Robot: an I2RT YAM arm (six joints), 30 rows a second.
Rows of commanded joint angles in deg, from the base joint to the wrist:
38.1 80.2 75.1 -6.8 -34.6 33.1
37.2 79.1 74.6 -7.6 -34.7 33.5
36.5 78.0 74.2 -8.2 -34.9 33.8
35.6 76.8 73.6 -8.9 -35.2 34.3
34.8 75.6 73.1 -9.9 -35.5 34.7
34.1 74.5 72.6 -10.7 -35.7 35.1
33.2 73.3 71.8 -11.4 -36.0 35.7
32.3 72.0 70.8 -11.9 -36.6 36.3
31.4 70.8 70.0 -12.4 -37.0 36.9
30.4 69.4 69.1 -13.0 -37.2 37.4
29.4 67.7 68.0 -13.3 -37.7 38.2
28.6 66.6 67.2 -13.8 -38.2 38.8
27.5 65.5 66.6 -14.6 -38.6 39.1
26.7 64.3 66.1 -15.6 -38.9 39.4
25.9 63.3 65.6 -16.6 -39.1 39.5
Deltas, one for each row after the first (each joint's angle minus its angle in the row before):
-0.9 -1.1 -0.5 -0.8 -0.1 0.4
-0.7 -1.1 -0.4 -0.6 -0.2 0.3
-0.9 -1.2 -0.6 -0.7 -0.3 0.5
-0.8 -1.2 -0.5 -1.0 -0.3 0.4
-0.7 -1.1 -0.5 -0.8 -0.2 0.4
-0.9 -1.2 -0.8 -0.7 -0.3 0.6
-0.9 -1.3 -1.0 -0.5 -0.6 0.6
-0.9 -1.2 -0.8 -0.5 -0.4 0.6
-1.0 -1.4 -0.9 -0.6 -0.2 0.5
-1.0 -1.7 -1.1 -0.3 -0.5 0.8
-0.8 -1.1 -0.8 -0.5 -0.5 0.6
-1.1 -1.1 -0.6 -0.8 -0.4 0.3
-0.8 -1.2 -0.5 -1.0 -0.3 0.3
-0.8 -1.0 -0.5 -1.0 -0.2 0.1

